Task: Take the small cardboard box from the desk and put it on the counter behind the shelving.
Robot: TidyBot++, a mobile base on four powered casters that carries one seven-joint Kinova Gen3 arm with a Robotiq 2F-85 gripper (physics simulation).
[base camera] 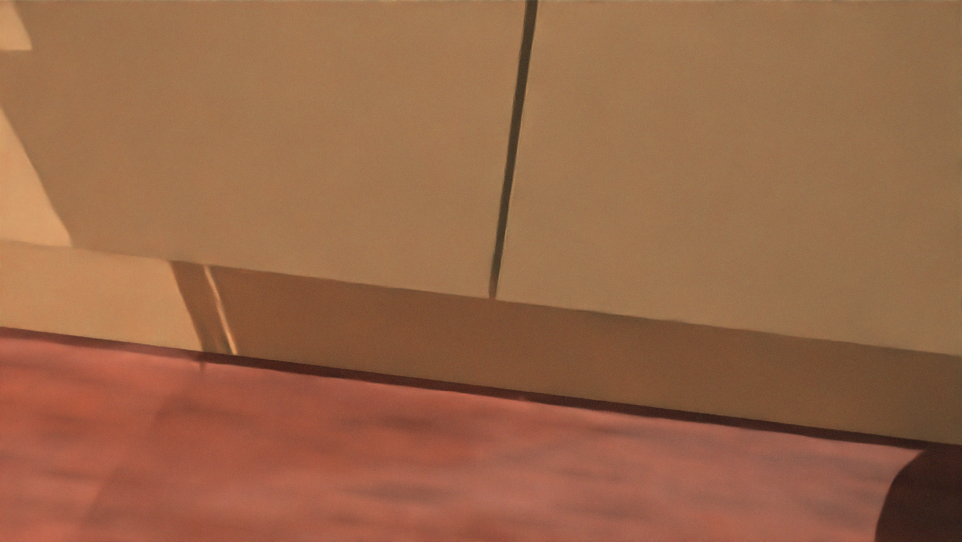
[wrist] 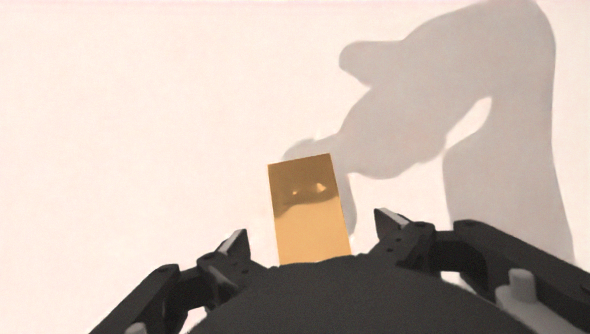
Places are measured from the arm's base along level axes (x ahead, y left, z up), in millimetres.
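Where they show: gripper, fingertip midpoint: (wrist: 311, 232).
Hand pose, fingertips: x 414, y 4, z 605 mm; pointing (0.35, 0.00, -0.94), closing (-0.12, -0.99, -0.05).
After its pixels a point has its place.
The small cardboard box (wrist: 312, 225) @[y 4, x 420, z 563 mm] is orange-tan and lies on a pale, bright surface (wrist: 125, 115) @[y 209, x 626, z 513 mm] in the wrist view, a little below the middle. Its near end is hidden behind the dark gripper body. My gripper (wrist: 311, 232) @[y 4, x 413, z 605 mm] is open, with one finger on each side of the box and a gap on both sides; nothing is between the pads that they hold. The box looks lower than the fingertips. The base camera view shows neither the box nor the gripper.
A tan cabinet front (base camera: 302, 148) @[y 75, x 330, z -163 mm] with a dark vertical seam stands close before the base, above a recessed plinth (base camera: 538, 350) @[y -69, x 372, z -345 mm] and reddish floor (base camera: 403, 464) @[y 29, x 305, z -397 mm]. A dark rounded shape (base camera: 932, 501) is at the lower right. The arm's shadow falls across the pale surface.
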